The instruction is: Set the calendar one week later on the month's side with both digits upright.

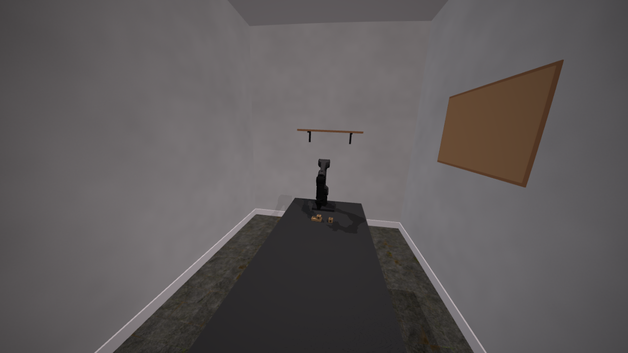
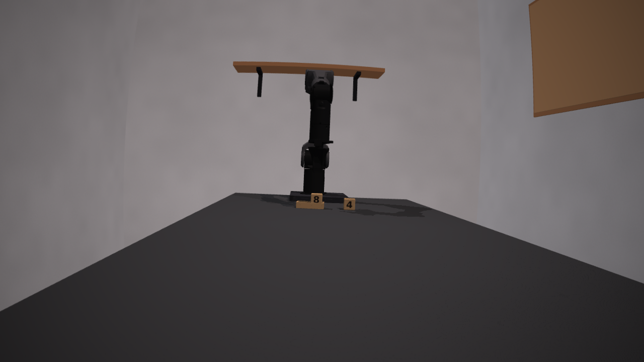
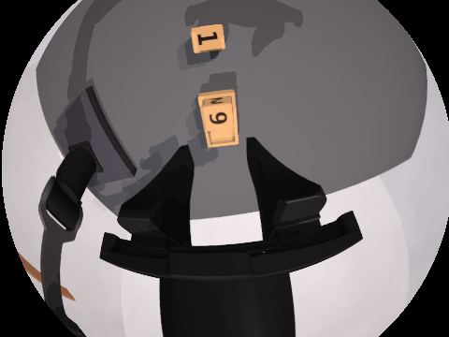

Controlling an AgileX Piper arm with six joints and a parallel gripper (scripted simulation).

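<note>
Now: the wooden tray 20 mm to the right of my hand and 100 mm below it. The rest, counted from my hand: wooden cube: 10 mm behind, 90 mm to the left, 90 mm below.
</note>
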